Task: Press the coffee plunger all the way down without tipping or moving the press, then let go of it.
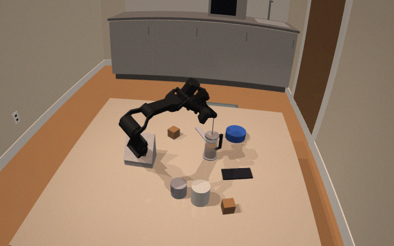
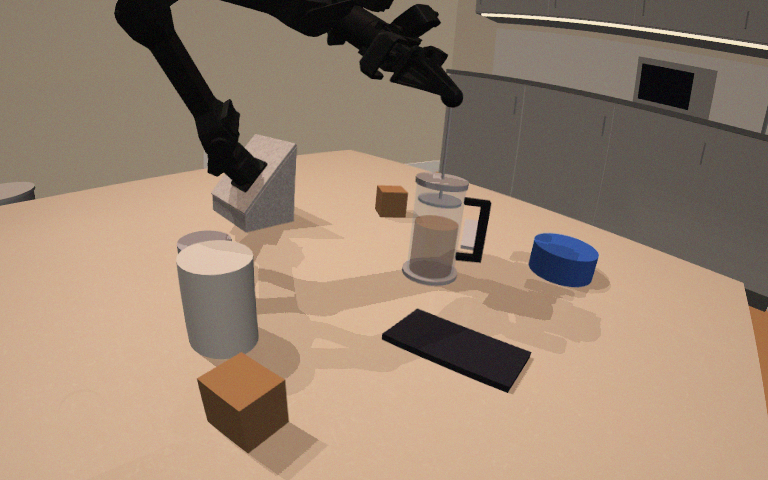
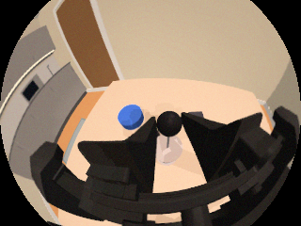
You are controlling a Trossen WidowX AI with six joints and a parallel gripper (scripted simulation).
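The glass coffee press lies 130 mm below my gripper tip, 10 mm to the left of it and 10 mm ahead of it. Also, from my gripper tip: blue disc: 230 mm below, 190 mm to the left, 130 mm ahead.
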